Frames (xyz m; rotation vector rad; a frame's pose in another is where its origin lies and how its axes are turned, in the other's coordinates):
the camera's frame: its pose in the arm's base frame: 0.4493 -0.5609 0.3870 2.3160 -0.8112 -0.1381
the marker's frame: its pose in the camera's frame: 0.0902 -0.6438 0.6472 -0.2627 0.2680 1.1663
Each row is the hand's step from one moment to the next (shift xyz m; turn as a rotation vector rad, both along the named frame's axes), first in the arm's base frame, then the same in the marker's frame.
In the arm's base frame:
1: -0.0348 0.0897 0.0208 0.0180 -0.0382 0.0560
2: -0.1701 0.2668 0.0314 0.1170 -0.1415 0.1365
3: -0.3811 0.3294 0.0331 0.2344 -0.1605 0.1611
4: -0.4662 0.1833 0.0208 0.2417 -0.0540 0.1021
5: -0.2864 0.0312 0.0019 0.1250 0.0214 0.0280
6: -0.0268 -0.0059 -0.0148 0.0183 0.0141 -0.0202
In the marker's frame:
1: -0.0281 0.0682 -0.0652 0.0668 -0.0206 -0.0060
2: -0.1062 0.2584 -0.1518 0.1849 -0.1346 -0.0069
3: -0.1277 0.4745 -0.1158 0.2101 -0.2445 -0.0519
4: -0.0569 0.4968 0.0366 0.1035 -0.2227 -0.1069
5: -0.0012 0.2736 0.0904 0.0064 -0.1015 -0.0807
6: -0.0081 0.0197 0.0227 -0.0254 -0.0151 -0.0081

